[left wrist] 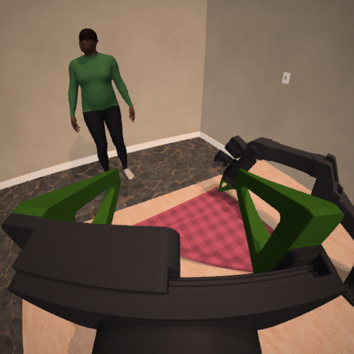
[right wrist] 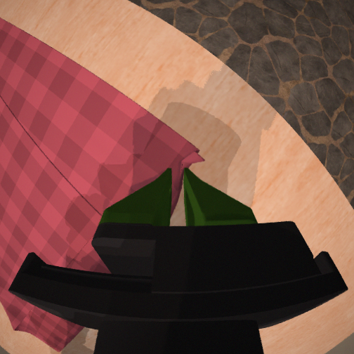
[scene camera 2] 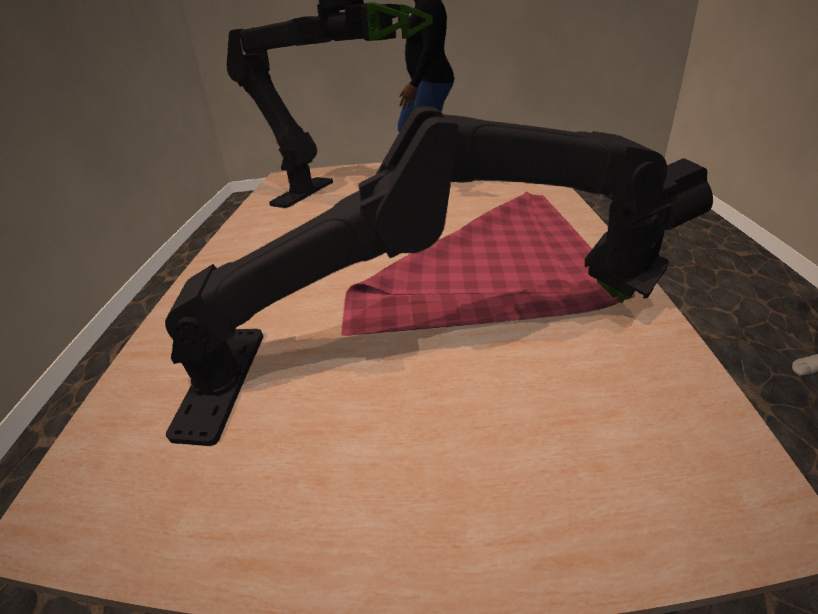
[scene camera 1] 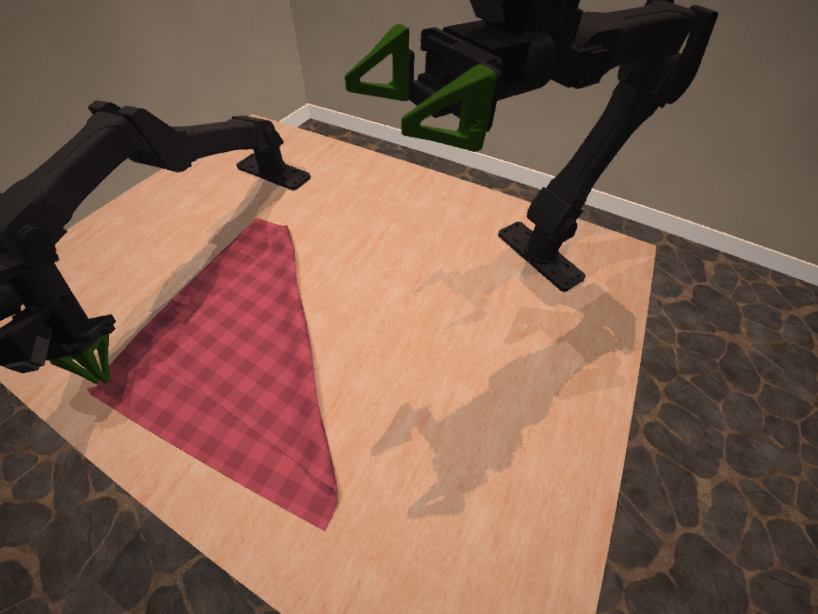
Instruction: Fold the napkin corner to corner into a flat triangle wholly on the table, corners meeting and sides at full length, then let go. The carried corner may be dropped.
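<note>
The red checked napkin (scene camera 1: 237, 343) (scene camera 2: 502, 257) (left wrist: 215, 225) (right wrist: 65, 120) lies on the table as a roughly triangular shape, with a fold line running near one side and a blunt end at the top in scene camera 1. My right gripper (scene camera 1: 104, 381) (right wrist: 177, 174) is shut on the napkin at its left corner in scene camera 1; cloth is bunched between the fingertips, with a small tip sticking out beyond them in the right wrist view. My left gripper (scene camera 1: 409, 99) (left wrist: 177, 174) is open and empty, high above the table, apart from the napkin.
The wooden table (scene camera 1: 462, 396) (scene camera 2: 462, 462) carries both arm bases (scene camera 1: 541, 257) (scene camera 1: 272, 170). The right arm reaches across the table in scene camera 2 and hides part of the napkin. The table edge runs close to the gripped corner. A person (left wrist: 97, 85) stands beyond the table.
</note>
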